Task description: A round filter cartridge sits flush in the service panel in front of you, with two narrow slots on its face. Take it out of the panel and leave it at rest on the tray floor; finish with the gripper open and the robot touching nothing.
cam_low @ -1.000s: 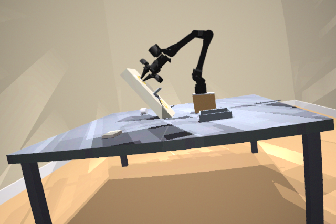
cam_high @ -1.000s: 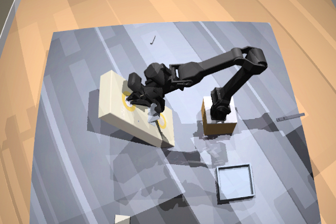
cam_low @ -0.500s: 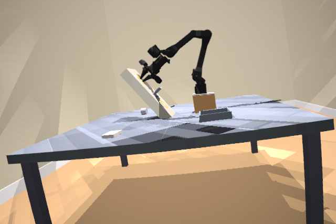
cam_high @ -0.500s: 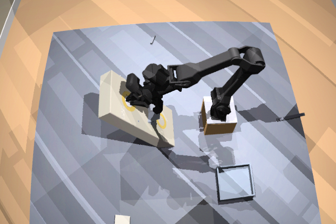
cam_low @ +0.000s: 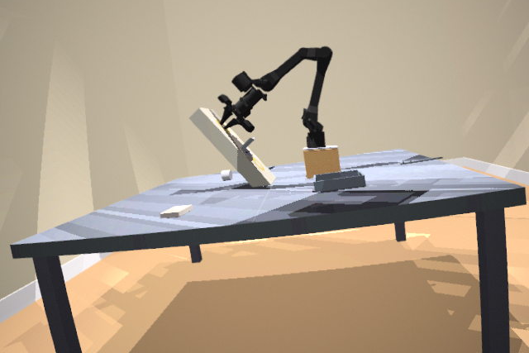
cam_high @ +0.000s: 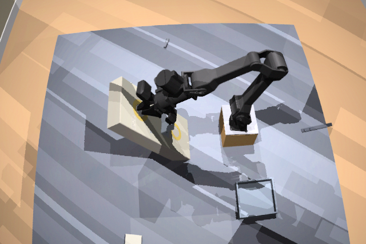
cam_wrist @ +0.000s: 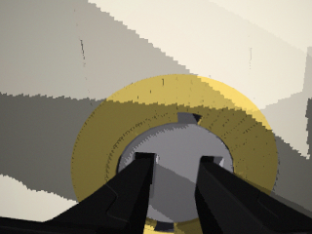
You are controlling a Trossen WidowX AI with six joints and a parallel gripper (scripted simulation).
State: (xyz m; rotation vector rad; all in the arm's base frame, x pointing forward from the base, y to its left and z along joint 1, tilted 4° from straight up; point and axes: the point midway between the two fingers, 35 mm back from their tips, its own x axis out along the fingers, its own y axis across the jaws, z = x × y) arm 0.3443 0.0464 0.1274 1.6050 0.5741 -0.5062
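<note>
My gripper tip is now 1 cm short of the filter cartridge and 1 cm above it. Round my gripper tip: service panel (8 cm below, 4 cm behind); then small cream block (45 cm to the left, 23 cm below); then grey bracket (9 cm below, 9 cm behind, 1 cm to the right).
</note>
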